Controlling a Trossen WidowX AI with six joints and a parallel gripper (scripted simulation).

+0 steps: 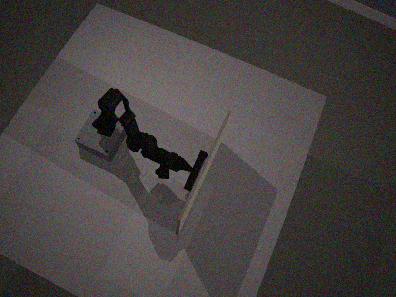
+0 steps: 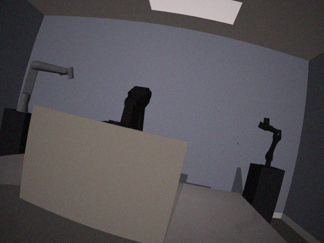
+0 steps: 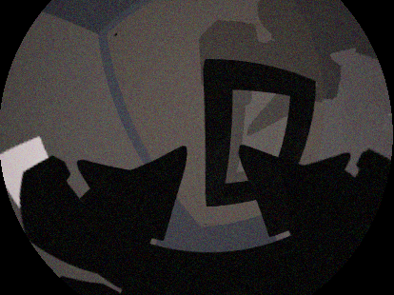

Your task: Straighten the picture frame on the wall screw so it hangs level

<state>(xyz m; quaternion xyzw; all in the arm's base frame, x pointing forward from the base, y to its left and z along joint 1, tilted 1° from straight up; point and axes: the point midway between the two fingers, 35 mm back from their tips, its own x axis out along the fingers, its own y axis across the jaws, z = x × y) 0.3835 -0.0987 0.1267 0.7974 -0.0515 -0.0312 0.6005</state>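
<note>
The picture frame lies 5 cm below my gripper tip, 2 cm to the left of it and 2 cm ahead of it. Also, from my gripper tip: beige wall panel 6 cm below, 3 cm ahead, 1 cm to the left.
</note>
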